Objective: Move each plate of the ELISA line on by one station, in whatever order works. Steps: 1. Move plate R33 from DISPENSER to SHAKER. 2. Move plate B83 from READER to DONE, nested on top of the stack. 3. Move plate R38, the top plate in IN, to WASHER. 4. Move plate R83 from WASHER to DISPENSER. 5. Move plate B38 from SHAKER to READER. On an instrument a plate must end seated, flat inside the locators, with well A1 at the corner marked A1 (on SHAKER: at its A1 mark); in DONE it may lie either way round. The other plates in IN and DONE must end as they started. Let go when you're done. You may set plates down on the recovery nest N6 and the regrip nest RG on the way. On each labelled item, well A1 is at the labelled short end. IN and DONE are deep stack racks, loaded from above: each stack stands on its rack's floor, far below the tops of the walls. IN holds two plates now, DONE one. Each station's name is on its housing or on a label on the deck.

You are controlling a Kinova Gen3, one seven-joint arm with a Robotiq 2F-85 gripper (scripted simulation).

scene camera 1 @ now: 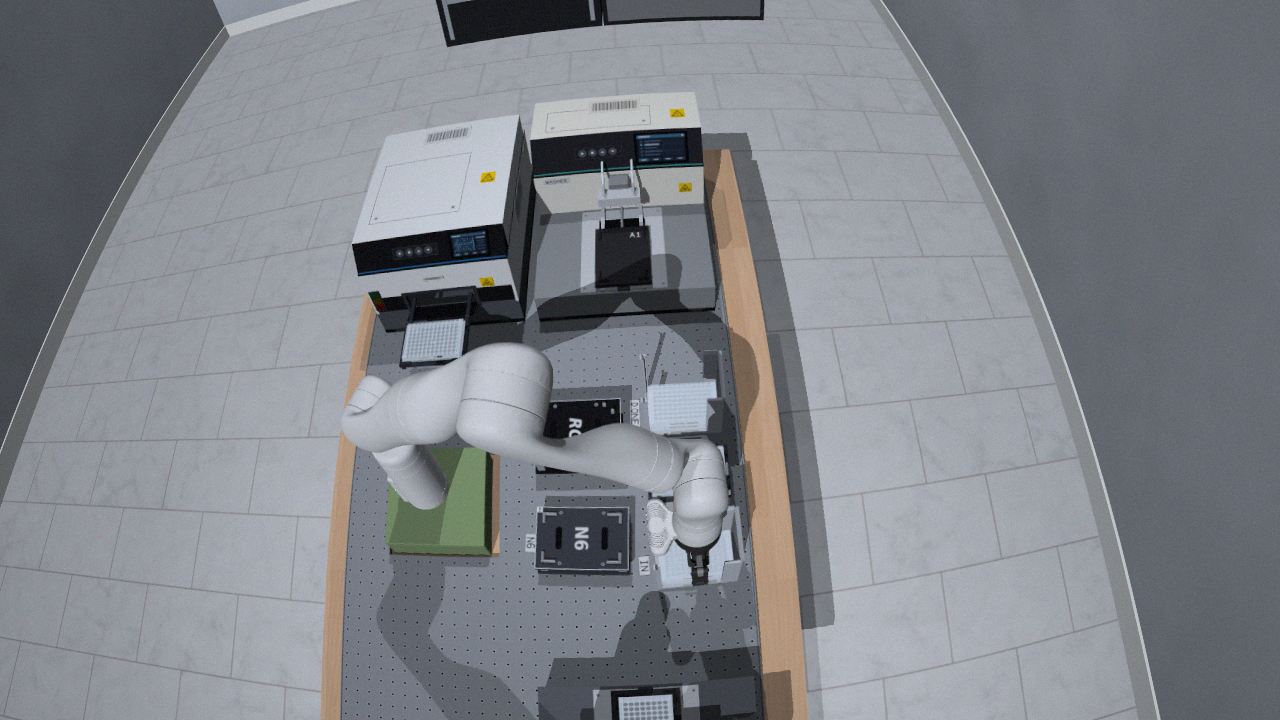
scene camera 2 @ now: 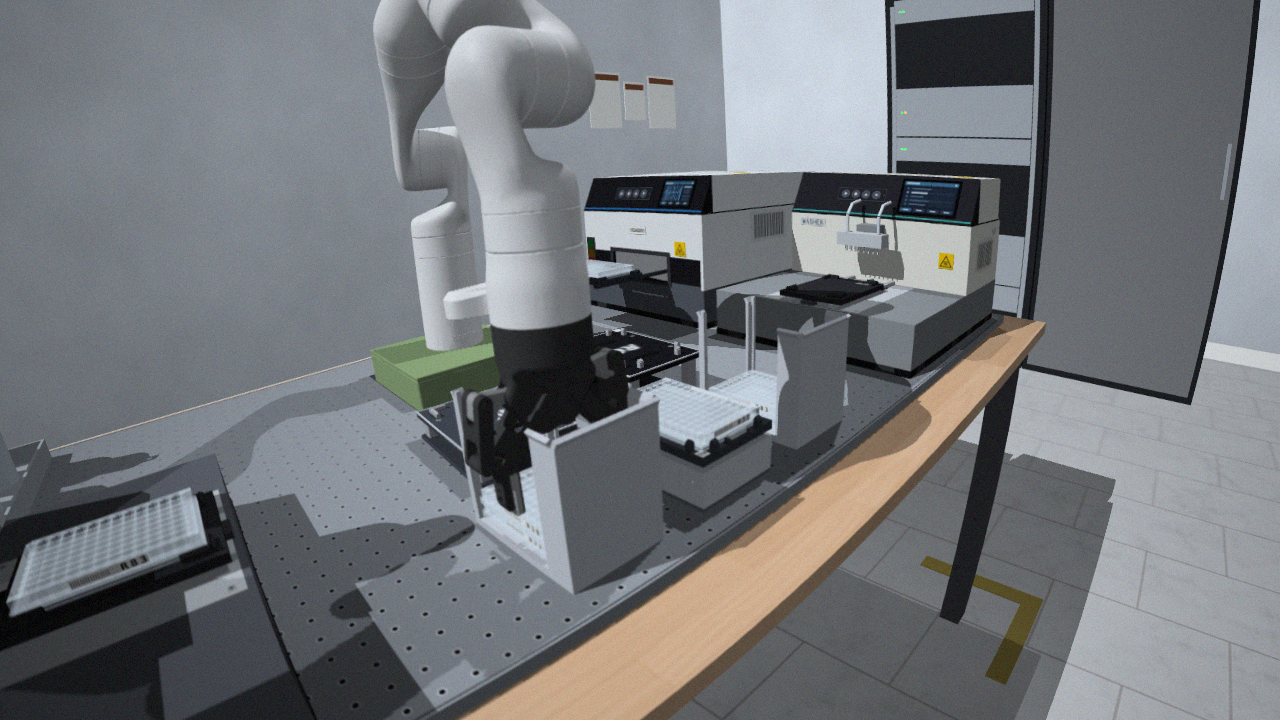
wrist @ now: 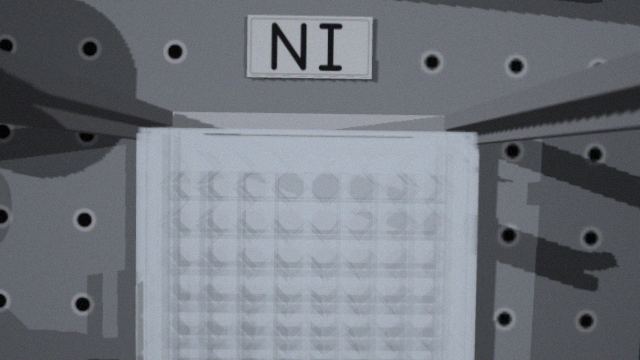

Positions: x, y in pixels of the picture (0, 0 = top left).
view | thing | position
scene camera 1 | my gripper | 695, 553
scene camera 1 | plate B38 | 417, 340
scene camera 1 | plate B83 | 669, 405
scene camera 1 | plate R38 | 679, 558
